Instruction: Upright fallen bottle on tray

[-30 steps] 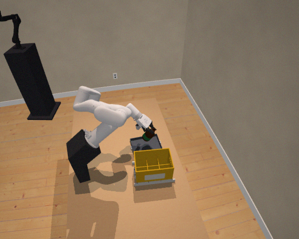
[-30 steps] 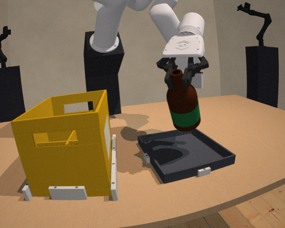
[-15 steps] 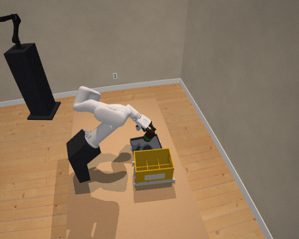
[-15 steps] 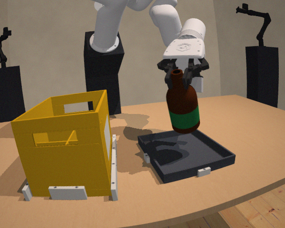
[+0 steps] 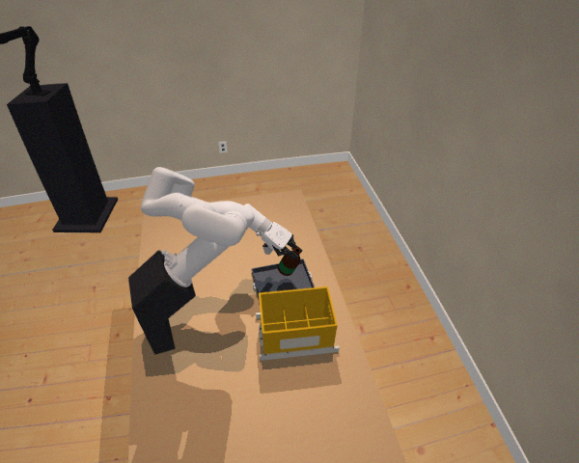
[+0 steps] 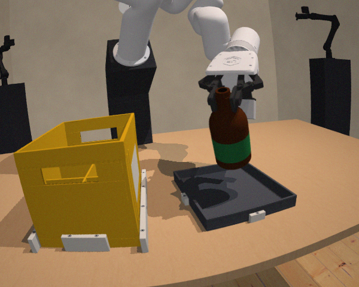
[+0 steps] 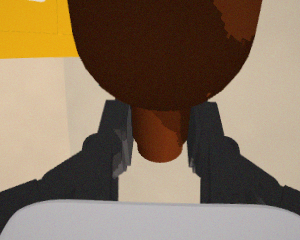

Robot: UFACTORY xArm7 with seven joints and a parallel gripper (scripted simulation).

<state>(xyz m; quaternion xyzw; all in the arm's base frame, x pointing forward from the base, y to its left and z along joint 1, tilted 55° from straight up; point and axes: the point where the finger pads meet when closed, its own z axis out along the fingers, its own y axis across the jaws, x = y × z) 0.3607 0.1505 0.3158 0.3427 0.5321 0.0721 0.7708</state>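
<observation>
The bottle lies 20 mm behind my hand, 10 mm to the left of it and 50 mm below it. From my hand the other things lie so: yellow crate (10 mm ahead, 260 mm to the right, 120 mm below); tray (50 mm behind, 10 mm to the left, 200 mm below).
</observation>
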